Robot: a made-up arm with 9 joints.
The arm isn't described. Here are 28 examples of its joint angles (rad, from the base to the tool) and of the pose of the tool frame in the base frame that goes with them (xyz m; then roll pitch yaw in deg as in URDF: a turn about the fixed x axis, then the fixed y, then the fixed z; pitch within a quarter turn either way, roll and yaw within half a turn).
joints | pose
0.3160 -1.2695 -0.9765 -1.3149 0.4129 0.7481 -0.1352 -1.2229 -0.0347 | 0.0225 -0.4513 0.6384 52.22 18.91 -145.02
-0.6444 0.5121 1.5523 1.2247 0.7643 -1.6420 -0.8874 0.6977 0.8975 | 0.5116 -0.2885 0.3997 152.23 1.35 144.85
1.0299 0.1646 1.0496 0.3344 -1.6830 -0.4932 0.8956 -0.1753 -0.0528 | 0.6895 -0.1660 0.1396 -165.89 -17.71 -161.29
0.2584 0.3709 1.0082 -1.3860 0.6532 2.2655 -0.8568 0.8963 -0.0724 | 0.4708 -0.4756 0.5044 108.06 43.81 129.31
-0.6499 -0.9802 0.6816 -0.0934 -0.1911 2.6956 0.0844 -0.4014 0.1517 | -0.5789 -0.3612 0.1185 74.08 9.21 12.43
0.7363 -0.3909 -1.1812 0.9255 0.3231 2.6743 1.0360 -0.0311 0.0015 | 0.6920 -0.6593 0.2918 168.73 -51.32 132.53
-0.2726 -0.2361 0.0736 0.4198 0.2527 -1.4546 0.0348 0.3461 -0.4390 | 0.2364 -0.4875 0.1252 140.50 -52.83 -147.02
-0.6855 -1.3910 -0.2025 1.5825 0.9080 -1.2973 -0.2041 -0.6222 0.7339 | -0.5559 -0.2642 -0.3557 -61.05 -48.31 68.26
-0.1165 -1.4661 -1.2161 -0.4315 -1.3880 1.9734 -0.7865 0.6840 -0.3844 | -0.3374 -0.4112 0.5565 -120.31 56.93 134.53
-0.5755 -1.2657 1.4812 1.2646 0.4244 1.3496 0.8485 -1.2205 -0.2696 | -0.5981 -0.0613 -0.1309 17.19 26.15 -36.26
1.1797 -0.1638 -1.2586 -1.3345 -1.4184 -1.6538 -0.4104 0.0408 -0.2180 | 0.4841 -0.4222 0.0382 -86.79 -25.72 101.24
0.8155 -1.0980 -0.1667 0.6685 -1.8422 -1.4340 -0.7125 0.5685 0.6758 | -0.1258 -0.0883 0.3387 177.54 -58.47 176.07
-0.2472 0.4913 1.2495 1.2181 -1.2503 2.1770 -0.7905 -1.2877 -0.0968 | 0.0566 -0.5085 0.1778 0.86 -10.73 72.12
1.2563 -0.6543 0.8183 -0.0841 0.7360 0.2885 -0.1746 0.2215 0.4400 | 0.0467 -0.1594 0.1745 -85.53 -5.79 -45.32
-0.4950 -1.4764 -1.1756 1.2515 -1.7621 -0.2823 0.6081 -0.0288 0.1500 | -0.2822 -0.1738 0.0537 90.95 -16.79 -117.23
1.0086 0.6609 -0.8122 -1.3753 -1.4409 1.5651 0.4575 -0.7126 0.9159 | 0.0108 -0.1742 0.1195 -16.79 30.98 65.87
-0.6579 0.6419 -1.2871 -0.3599 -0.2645 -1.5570 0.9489 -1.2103 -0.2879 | 0.4350 -0.5882 0.3976 -101.10 -31.99 110.03
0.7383 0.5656 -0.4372 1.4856 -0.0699 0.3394 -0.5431 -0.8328 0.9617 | 0.5647 -0.3338 0.5324 59.50 -8.62 122.70
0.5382 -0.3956 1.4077 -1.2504 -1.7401 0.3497 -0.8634 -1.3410 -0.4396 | 0.5001 -0.3424 0.0594 -72.21 23.59 175.80
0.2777 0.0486 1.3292 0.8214 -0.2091 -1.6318 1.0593 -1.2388 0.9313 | 0.4677 -0.4823 0.6888 121.67 35.71 76.65
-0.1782 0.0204 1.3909 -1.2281 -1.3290 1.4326 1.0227 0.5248 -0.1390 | 0.7401 -0.4054 0.3194 96.98 -9.37 -152.64
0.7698 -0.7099 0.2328 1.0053 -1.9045 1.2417 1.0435 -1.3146 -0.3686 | 0.0433 -0.9331 0.3897 27.93 19.94 121.08
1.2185 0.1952 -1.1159 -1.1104 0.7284 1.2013 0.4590 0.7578 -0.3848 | 0.7057 0.0254 0.0903 -135.84 -28.00 -137.76
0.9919 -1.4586 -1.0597 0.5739 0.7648 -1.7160 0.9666 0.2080 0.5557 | -0.5153 -0.3185 0.6499 -146.89 28.03 -30.76
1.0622 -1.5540 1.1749 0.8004 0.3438 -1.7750 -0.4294 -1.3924 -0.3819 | -0.2367 -0.3807 0.5706 5.70 46.64 103.58
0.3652 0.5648 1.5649 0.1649 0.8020 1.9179 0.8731 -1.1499 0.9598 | 0.1129 -0.5929 0.2284 3.40 -8.46 110.75
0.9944 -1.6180 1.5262 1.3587 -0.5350 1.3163 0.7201 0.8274 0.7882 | -0.5013 0.1368 0.8747 118.28 -4.68 -65.47
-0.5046 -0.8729 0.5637 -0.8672 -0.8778 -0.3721 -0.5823 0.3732 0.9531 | 0.0528 -0.4259 0.1700 74.35 -19.27 173.28
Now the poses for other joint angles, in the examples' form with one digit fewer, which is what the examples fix.
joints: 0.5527 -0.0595 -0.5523 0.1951 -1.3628 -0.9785 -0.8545 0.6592 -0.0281
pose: -0.012 -0.253 0.308 73.5 -40.0 -41.4
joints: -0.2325 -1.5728 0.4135 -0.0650 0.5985 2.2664 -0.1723 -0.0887 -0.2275
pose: -0.448 -0.443 0.423 -175.5 51.5 64.0
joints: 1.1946 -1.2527 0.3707 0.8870 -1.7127 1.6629 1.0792 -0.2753 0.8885
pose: -0.192 -0.549 0.957 28.6 58.3 174.0
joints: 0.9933 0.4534 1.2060 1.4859 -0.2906 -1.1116 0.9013 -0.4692 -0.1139
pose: 0.792 -0.103 -0.113 -93.9 -12.8 176.0
